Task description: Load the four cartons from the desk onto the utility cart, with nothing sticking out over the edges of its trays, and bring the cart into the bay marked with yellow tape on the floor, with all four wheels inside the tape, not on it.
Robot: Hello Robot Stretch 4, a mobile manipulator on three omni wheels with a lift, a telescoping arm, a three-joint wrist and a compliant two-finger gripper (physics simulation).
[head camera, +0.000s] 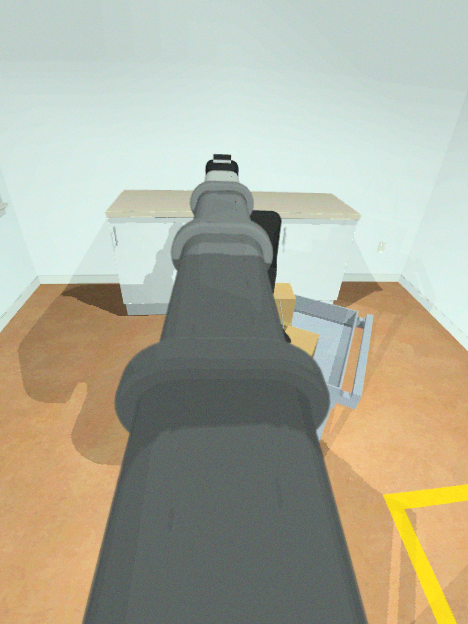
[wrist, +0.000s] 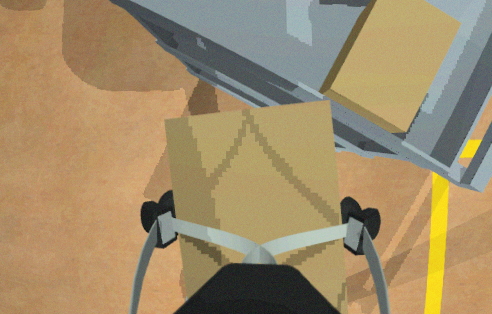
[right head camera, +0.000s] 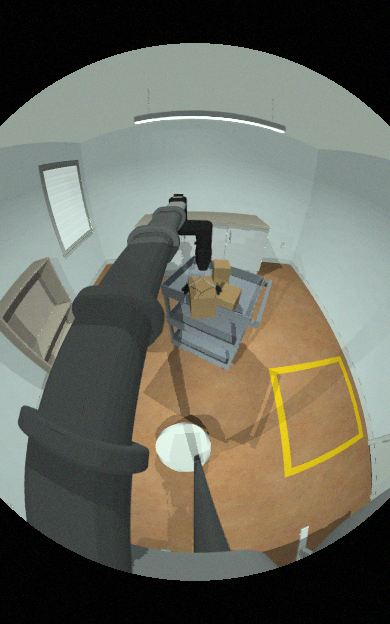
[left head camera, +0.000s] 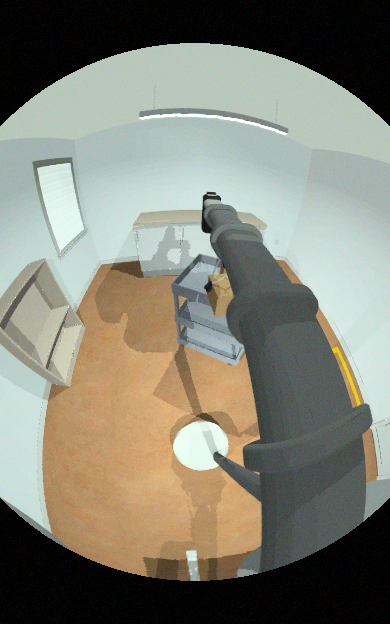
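Pixels of known places: gripper, fingertip midpoint: [wrist: 259,213]; robot's base, link origin: [right head camera: 184,445] [left head camera: 199,444].
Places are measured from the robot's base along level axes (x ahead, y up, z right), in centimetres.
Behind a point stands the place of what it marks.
Note:
My gripper [right head camera: 202,289] @(z 8.7, x 66.7, y 101.9 cm) [wrist: 259,213] @(z 8.7, x 66.7, y 101.9 cm) is shut on a tan carton [left head camera: 220,295] @(z 5.8, x 58.7, y 106.5 cm) [right head camera: 204,306] @(z 10.1, x 58.6, y 101.8 cm) [wrist: 275,160] @(z 9.6, x 71.2, y 106.2 cm), a finger on each side. It holds the carton high at the near side of the grey utility cart [head camera: 332,312] @(z 47.9, x 113.1, y 80.2 cm) [left head camera: 177,305] @(z -14.8, x 96.0, y 62.2 cm) [right head camera: 175,279] @(z -9.9, x 110.1, y 77.0 cm) [wrist: 240,35] @(z 4.9, x 89.1, y 76.7 cm). In the wrist view the carton's far end overlaps the tray's rim and much of it is over floor. Two cartons sit on the top tray: an upright one [head camera: 285,297] @(z 24.5, x 104.4, y 92.7 cm) [right head camera: 221,269] @(z 22.4, x 103.5, y 91.3 cm) and a lower one [head camera: 304,338] @(z 28.2, x 86.1, y 88.5 cm) [right head camera: 230,297] @(z 25.8, x 79.3, y 88.5 cm) [wrist: 400,65] @(z 25.7, x 82.2, y 88.5 cm). The fourth carton does not show. Yellow tape [head camera: 420,554] @(z 89.1, x 47.9, y -2.7 cm) [right head camera: 281,425] @(z 87.9, x 12.3, y -2.6 cm) [wrist: 436,240] @(z 87.6, x 30.3, y -2.6 cm) marks the bay.
The desk [head camera: 302,201] @(z 65.2, x 254.5, y 88.3 cm) [left head camera: 165,218] @(z -35.3, x 227.5, y 88.3 cm) [right head camera: 240,220] @(z 62.8, x 238.5, y 88.3 cm) stands behind the cart at the far wall. A white round disc [left head camera: 199,445] @(z -1.2, x 0.3, y 18.7 cm) [right head camera: 183,446] @(z 0.4, x 0.7, y 18.7 cm) is on the floor nearer me. A shelf unit [left head camera: 17,296] @(z -165.0, x 86.7, y 89.1 cm) [right head camera: 20,294] @(z -164.9, x 83.5, y 88.8 cm) stands at the left wall. The bay is right of the cart.

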